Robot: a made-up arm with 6 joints.
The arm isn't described. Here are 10 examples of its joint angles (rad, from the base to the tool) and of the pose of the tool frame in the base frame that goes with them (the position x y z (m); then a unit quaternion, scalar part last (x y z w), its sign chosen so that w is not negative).
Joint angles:
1: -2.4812 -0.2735 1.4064 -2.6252 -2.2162 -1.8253
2: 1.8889 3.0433 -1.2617 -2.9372 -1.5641 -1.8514
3: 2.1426 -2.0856 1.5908 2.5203 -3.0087 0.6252
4: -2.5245 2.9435 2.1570 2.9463 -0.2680 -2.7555
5: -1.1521 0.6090 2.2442 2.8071 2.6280 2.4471
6: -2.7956 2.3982 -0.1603 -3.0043 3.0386 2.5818
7: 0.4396 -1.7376 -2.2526 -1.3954 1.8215 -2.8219
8: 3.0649 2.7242 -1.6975 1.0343 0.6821 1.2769
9: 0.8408 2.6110 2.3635 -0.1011 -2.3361 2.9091
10: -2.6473 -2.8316 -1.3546 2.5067 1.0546 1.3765
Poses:
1: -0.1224 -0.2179 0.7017 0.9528 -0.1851 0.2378 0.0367
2: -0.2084 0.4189 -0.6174 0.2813 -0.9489 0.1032 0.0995
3: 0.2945 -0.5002 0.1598 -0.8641 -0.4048 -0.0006 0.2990
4: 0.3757 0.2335 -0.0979 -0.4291 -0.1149 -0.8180 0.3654
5: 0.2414 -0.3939 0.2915 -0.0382 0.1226 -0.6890 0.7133
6: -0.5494 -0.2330 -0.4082 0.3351 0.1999 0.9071 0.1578
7: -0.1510 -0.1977 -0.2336 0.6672 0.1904 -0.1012 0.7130
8: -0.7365 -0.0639 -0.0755 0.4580 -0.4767 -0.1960 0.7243
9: -0.1000 -0.0420 -0.3225 -0.8440 -0.4732 -0.2240 0.1164
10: -0.2575 -0.2706 -0.5212 0.0803 -0.5610 0.6640 0.4877
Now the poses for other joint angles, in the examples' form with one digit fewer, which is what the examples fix.
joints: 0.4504 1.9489 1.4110 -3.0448 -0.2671 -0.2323
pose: 0.265 0.172 -0.627 0.930 0.279 -0.239 0.025
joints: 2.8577 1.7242 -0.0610 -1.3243 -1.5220 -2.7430
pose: -0.991 0.094 0.063 0.561 -0.258 0.058 0.785
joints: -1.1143 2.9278 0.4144 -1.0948 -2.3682 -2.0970
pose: 0.160 -0.024 -0.707 -0.318 0.283 -0.772 0.473
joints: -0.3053 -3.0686 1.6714 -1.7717 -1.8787 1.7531
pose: -0.358 0.303 -0.274 -0.636 -0.167 -0.592 0.466
